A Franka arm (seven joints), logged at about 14 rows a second.
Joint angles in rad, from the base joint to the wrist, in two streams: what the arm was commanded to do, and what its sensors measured. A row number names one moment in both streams.
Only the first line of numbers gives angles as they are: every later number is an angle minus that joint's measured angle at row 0.
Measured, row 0:
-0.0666, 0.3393, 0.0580, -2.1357, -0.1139, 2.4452, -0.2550
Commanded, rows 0 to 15:
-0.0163, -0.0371, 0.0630, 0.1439, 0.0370, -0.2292, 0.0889
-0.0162, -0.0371, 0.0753, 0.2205, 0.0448, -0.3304, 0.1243
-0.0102, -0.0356, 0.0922, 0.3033, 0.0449, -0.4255, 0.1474
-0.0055, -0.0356, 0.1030, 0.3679, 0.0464, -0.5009, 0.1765
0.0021, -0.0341, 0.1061, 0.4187, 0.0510, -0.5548, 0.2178
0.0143, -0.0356, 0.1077, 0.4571, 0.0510, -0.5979, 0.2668
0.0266, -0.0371, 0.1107, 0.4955, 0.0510, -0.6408, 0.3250
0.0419, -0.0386, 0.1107, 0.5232, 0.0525, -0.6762, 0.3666
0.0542, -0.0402, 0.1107, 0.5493, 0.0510, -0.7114, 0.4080
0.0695, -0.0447, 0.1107, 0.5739, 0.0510, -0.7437, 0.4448
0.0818, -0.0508, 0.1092, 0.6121, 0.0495, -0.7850, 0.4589
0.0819, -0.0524, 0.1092, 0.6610, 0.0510, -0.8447, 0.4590
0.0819, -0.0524, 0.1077, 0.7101, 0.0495, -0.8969, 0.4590
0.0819, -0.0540, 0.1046, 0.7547, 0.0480, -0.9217, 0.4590
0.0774, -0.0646, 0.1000, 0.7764, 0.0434, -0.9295, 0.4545
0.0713, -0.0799, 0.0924, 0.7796, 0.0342, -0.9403, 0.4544
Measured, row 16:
0.0805, -0.0690, 0.1045, 0.7269, 0.0384, -0.8932, 0.4472
